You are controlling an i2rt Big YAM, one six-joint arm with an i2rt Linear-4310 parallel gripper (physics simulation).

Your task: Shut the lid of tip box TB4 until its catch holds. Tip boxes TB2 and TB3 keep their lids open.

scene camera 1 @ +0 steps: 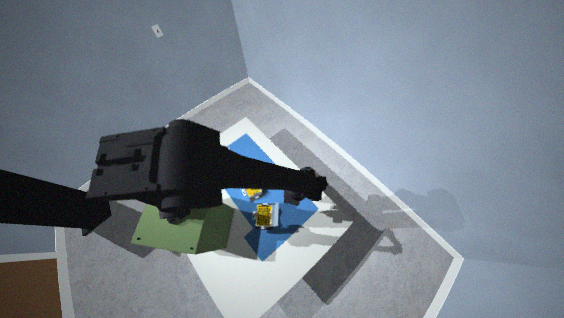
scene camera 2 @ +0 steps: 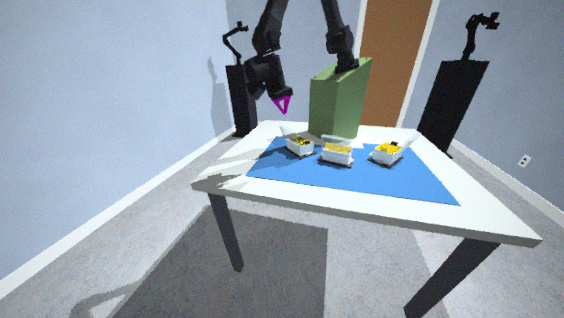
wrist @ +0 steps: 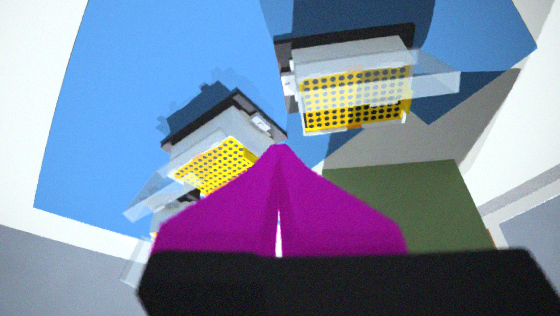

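Where they show: gripper, between the fingertips: (scene camera 1: 287, 197) (scene camera 2: 284, 113) (wrist: 278, 157); arm's base, origin of its link: (scene camera 2: 347, 67).
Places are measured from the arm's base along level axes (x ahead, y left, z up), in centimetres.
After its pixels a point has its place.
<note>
Three white tip boxes with yellow tip racks stand on the blue mat, and their clear lids are open. The left box (scene camera 2: 300, 145) @(z -33.2, x 30.3, y -18.7 cm) (wrist: 350, 117) @(z -33.1, x 23.5, y -17.9 cm) (scene camera 1: 263, 216) @(z -33.2, x 24.6, y -20.4 cm) has its lid (scene camera 2: 288, 132) @(z -25.9, x 32.9, y -24.1 cm) raised. The middle box (scene camera 2: 337, 154) @(z -32.3, x 36.8, y -1.3 cm) (wrist: 212, 165) (scene camera 1: 253, 193) has its lid (scene camera 2: 330, 138) @(z -25.0, x 38.4, y -5.0 cm) raised behind it. The right box (scene camera 2: 386, 153) @(z -33.3, x 30.0, y 20.0 cm) has its lid (scene camera 2: 411, 142) @(z -26.7, x 31.1, y 27.5 cm) leaning outward; the gripper partly hides this box in the wrist view. I cannot read which box is TB4. My magenta gripper (scene camera 2: 284, 112) @(z -15.3, x 39.7, y -23.8 cm) (wrist: 278, 157) @(z -15.3, x 39.7, y -23.8 cm) is shut and empty, raised behind and left of the left box, touching none.
The blue mat (scene camera 2: 370, 182) @(z -38.9, x 45.8, y 12.0 cm) (wrist: 125, 65) @(z -38.9, x 46.5, y -5.1 cm) (scene camera 1: 292, 230) @(z -38.9, x 32.2, y -37.0 cm) lies on the white table (scene camera 2: 480, 220) @(z -39.2, x 57.8, y 41.5 cm) (scene camera 1: 240, 295) @(z -39.2, x -12.4, y -44.7 cm). A green block (scene camera 2: 322, 107) @(z -19.9, x 5.5, y -10.8 cm) (scene camera 1: 167, 232) @(z -0.3, x -7.1, y -7.4 cm) (wrist: 400, 200) @(z -31.9, x 4.7, y -11.6 cm) carries the arm's base behind the boxes. Black pedestals (scene camera 2: 452, 100) (scene camera 2: 240, 105) with small arms stand beyond the table.
</note>
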